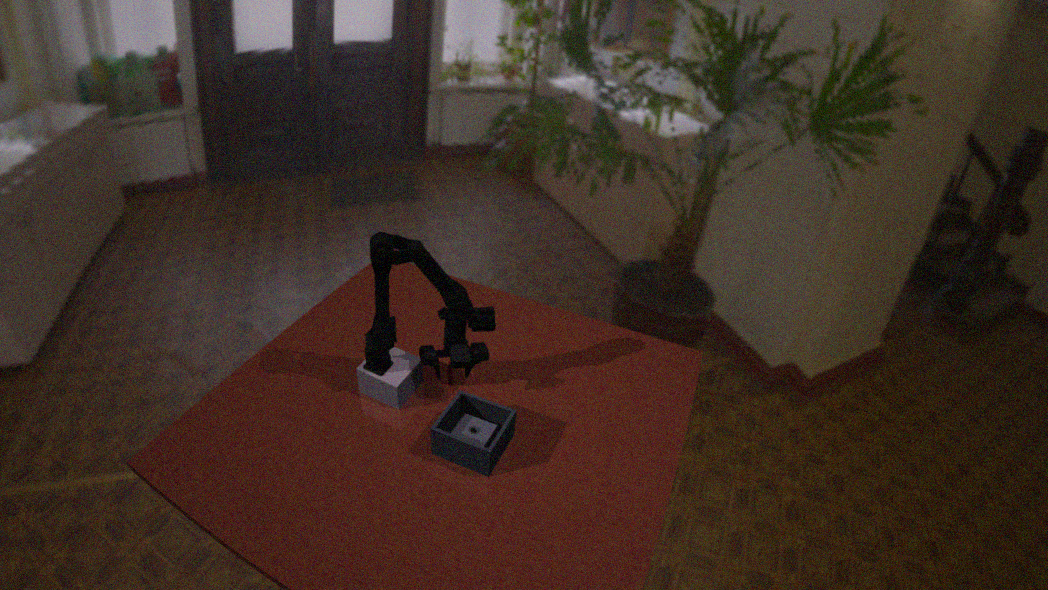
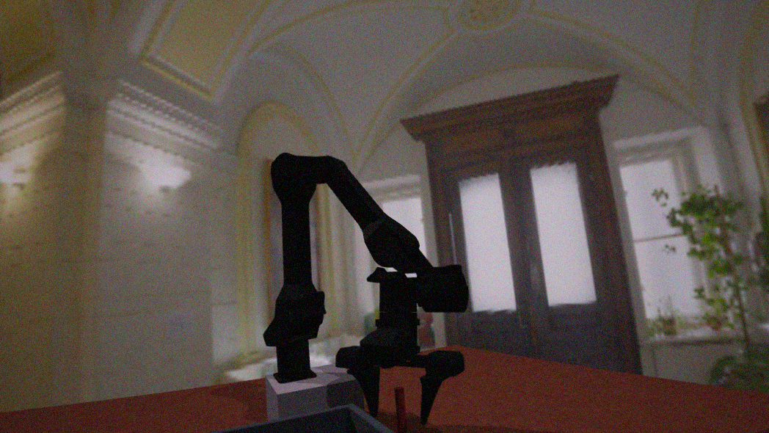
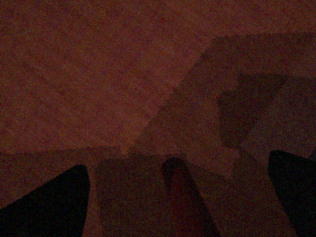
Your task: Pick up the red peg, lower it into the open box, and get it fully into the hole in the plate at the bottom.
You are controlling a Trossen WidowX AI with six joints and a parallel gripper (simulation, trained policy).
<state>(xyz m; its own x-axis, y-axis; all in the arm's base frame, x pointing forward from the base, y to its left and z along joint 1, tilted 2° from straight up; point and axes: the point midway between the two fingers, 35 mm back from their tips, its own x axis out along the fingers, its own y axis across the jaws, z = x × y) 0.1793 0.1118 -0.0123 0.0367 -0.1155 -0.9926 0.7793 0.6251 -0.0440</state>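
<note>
The pale plate lies 17 cm to the right of my gripper tip, 15 cm ahead of it and 1 cm above it. From my gripper tip the other things lie so: dark box: 17 cm to the right, 15 cm ahead, 1 cm below; then red peg: 1 cm to the left, 1 cm behind.
</note>
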